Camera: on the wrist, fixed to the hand. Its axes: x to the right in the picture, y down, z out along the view.
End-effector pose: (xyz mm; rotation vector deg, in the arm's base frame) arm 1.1 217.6 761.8 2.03 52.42 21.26
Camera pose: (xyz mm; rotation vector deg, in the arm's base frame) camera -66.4 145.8 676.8 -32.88 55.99 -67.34
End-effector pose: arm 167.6 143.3 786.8 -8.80 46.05 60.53
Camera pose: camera 161.7 60.1 686.9 -37.99 40.81 -29.67
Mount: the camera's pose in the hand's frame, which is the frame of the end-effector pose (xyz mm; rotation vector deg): 4.4 -62.9 -113.8 9.05 15.33 -89.92
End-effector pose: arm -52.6 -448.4 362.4 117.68 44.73 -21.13
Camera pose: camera -93.8 -327.0 384.6 68.21 142.35 -56.84
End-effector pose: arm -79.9 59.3 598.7 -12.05 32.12 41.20
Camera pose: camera -81.7 -26.6 501.0 -28.96 30.10 -50.60
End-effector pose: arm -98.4 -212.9 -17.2 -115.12 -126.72 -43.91
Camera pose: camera -190.8 -255.4 63.9 -14.63 172.40 39.10
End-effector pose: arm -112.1 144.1 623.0 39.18 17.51 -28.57
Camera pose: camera -154.0 176.6 504.2 31.50 61.33 -111.09
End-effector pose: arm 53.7 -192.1 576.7 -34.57 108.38 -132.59
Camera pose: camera 20.0 -74.3 620.5 64.72 -33.00 84.80
